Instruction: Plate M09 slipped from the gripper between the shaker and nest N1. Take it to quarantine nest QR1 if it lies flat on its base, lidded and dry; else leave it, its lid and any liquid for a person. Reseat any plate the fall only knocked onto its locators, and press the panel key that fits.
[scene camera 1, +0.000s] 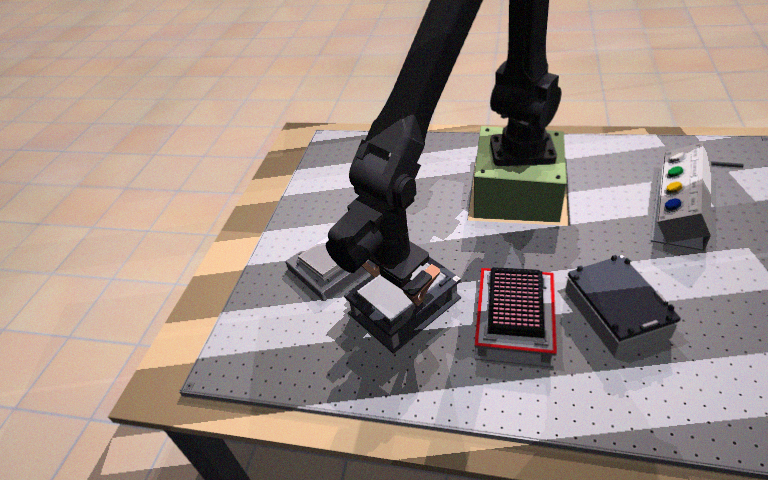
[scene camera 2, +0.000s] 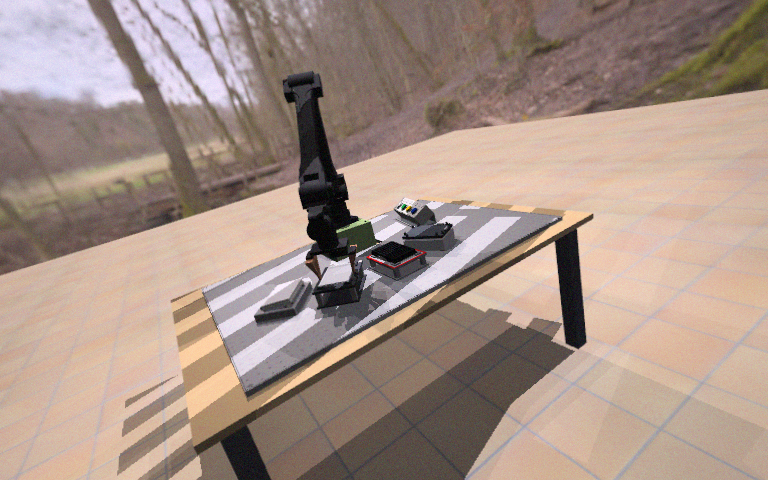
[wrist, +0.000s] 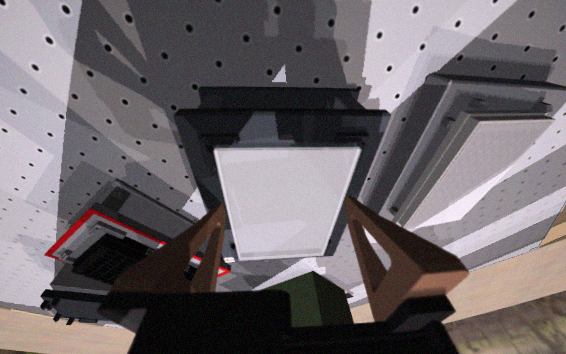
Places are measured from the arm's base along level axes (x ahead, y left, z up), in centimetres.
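Where they show: gripper, between the fingertips: (scene camera 1: 397, 288) (scene camera 2: 337, 276) (wrist: 284, 205); arm's base, origin of its link: (scene camera 1: 522, 152) (scene camera 2: 340, 224).
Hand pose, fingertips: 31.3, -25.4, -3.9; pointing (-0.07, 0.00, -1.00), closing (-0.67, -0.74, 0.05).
Each offset is from my fingertips to the top centre of the thing, as dx, dy, dz. "spot": to the spot under its first point.
My gripper (scene camera 1: 396, 287) (scene camera 2: 336, 275) (wrist: 284, 205) is open, with one finger on each side of a pale lidded plate {-0.7, +0.7, +0.6} (scene camera 1: 384, 297) (scene camera 2: 338, 275) (wrist: 285, 180) and holding nothing. That plate lies on a raised dark nest {-0.6, +0.7, +0.4} (scene camera 1: 370, 322) (wrist: 192, 125); I cannot tell whether it is fully seated. A black plate with pink wells {+3.3, +19.3, +0.5} (scene camera 1: 516, 300) (scene camera 2: 394, 252) (wrist: 107, 257) lies on the red-edged nest {+4.0, +19.2, -0.8} (scene camera 1: 555, 311) (scene camera 2: 399, 267) (wrist: 68, 233). No label is readable, so I cannot tell which plate is M09. The key panel {-21.9, +54.5, +2.9} (scene camera 1: 682, 186) (scene camera 2: 413, 210) has white, green, yellow and blue keys.
A grey nest with a pale plate {spot: -8.0, -14.1, -1.0} (scene camera 1: 322, 263) (scene camera 2: 293, 296) (wrist: 480, 160) stands close beside the dark nest; the plate looks tilted. A dark-topped box with knobs {spot: +4.8, +35.4, +0.1} (scene camera 1: 623, 300) (scene camera 2: 428, 232) stands beyond the red-edged nest. The arm's green base block (scene camera 1: 519, 198) (scene camera 2: 355, 233) (wrist: 305, 300) stands behind.
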